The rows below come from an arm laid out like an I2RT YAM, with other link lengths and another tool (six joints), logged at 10 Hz.
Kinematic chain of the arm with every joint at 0, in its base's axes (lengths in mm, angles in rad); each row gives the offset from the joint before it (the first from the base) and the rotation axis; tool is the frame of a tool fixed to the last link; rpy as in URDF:
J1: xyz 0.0 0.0 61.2 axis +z
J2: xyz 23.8 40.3 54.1 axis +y
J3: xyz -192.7 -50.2 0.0 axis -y
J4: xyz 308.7 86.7 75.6 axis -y
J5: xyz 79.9 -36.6 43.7 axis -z
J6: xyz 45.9 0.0 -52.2 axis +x
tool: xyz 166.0 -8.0 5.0 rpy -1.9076 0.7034 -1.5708
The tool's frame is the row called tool.
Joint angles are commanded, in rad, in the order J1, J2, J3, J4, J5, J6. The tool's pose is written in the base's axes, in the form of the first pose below.
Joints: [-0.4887, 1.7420, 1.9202, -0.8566, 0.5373, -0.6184]
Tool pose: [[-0.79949 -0.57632 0.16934 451.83], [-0.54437 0.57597 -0.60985 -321.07], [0.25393 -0.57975 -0.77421 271.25], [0 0 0 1]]
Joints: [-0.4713, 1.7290, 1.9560, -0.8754, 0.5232, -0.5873]
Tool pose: [[-0.80543 -0.55095 0.21849 455.50], [-0.55522 0.57238 -0.60341 -309.62], [0.20739 -0.60732 -0.76691 290.88], [0 0 0 1]]
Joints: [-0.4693, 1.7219, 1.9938, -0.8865, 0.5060, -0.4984]
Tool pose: [[-0.83778 -0.46956 0.27864 455.59], [-0.53536 0.60612 -0.58822 -305.65], [0.10732 -0.64197 -0.75918 309.65], [0 0 0 1]]
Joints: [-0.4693, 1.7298, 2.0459, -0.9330, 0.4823, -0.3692]
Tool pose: [[-0.86650 -0.37520 0.32924 452.93], [-0.49897 0.66963 -0.55011 -300.41], [-0.01407 -0.64095 -0.76745 319.30], [0 0 0 1]]
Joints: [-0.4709, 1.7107, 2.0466, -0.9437, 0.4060, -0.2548]
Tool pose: [[-0.85662 -0.30680 0.41483 458.40], [-0.49280 0.72464 -0.48171 -288.85], [-0.15281 -0.61707 -0.77193 322.56], [0 0 0 1]]
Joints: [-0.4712, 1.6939, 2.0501, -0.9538, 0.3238, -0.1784]
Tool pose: [[-0.82649 -0.27804 0.48950 465.34], [-0.49961 0.76298 -0.41018 -275.06], [-0.25943 -0.58357 -0.76951 326.52], [0 0 0 1]]
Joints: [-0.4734, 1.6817, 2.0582, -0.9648, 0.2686, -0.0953]
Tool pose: [[-0.80421 -0.23555 0.54567 467.92], [-0.47713 0.80332 -0.35642 -265.82], [-0.35439 -0.54699 -0.75843 331.71], [0 0 0 1]]
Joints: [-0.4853, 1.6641, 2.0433, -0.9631, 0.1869, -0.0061]
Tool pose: [[-0.76961 -0.20289 0.60542 472.41], [-0.44569 0.84967 -0.28181 -257.05], [-0.45723 -0.48671 -0.74435 330.77], [0 0 0 1]]
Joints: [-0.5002, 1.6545, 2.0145, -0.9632, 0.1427, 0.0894]
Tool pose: [[-0.75990 -0.15533 0.63121 472.34], [-0.37638 0.89684 -0.23242 -256.18], [-0.52999 -0.41419 -0.73997 319.71], [0 0 0 1]]
